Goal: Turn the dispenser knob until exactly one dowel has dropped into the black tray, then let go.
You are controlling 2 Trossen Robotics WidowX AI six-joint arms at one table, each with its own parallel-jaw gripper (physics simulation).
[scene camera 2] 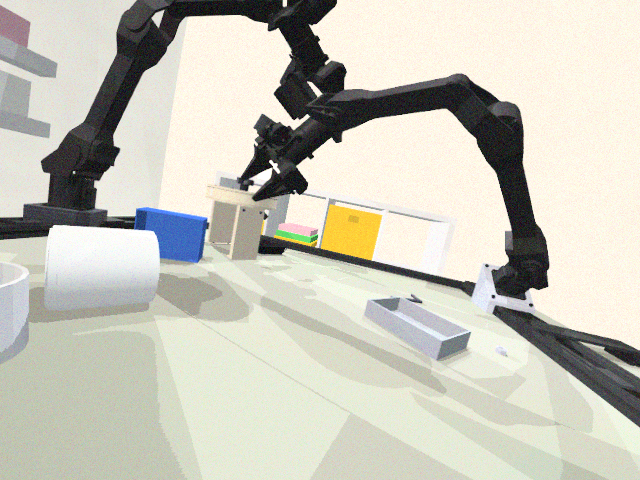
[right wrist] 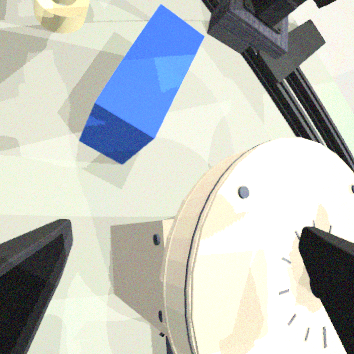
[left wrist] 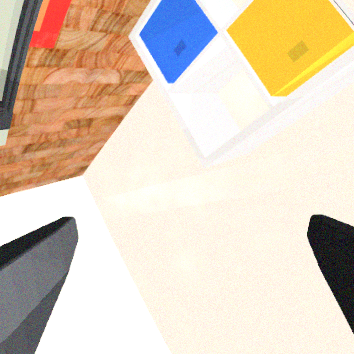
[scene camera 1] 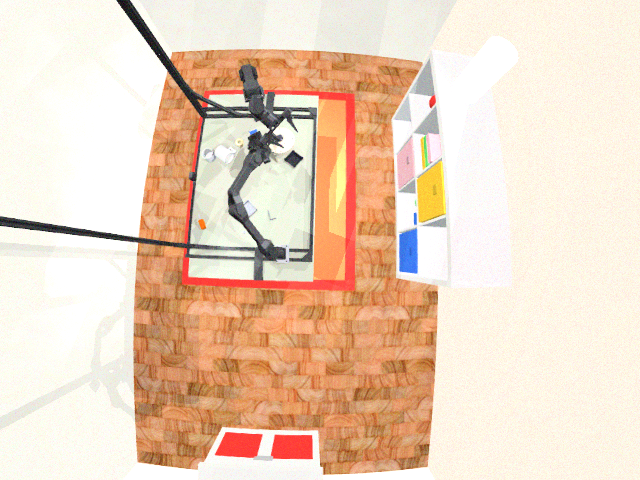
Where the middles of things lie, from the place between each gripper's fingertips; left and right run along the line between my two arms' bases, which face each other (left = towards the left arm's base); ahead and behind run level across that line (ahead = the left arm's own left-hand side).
The blue box (scene camera 2: 180, 236) is 370 mm below my left hand, 250 mm to the left of it and 200 mm behind it. From my left hand the other things lie so: grey tray (scene camera 2: 437, 337) (400 mm below, 340 mm behind, 160 mm to the right); white cylinder (scene camera 2: 86, 267) (400 mm behind, 380 mm below, 220 mm to the left).
I see the blue box 110 mm to the left of my right hand, 110 mm below it and 60 mm behind it. From my right hand the other things lie so: grey tray: 310 mm to the right, 200 mm behind, 140 mm below; then white cylinder: 260 mm behind, 120 mm below, 70 mm to the left.
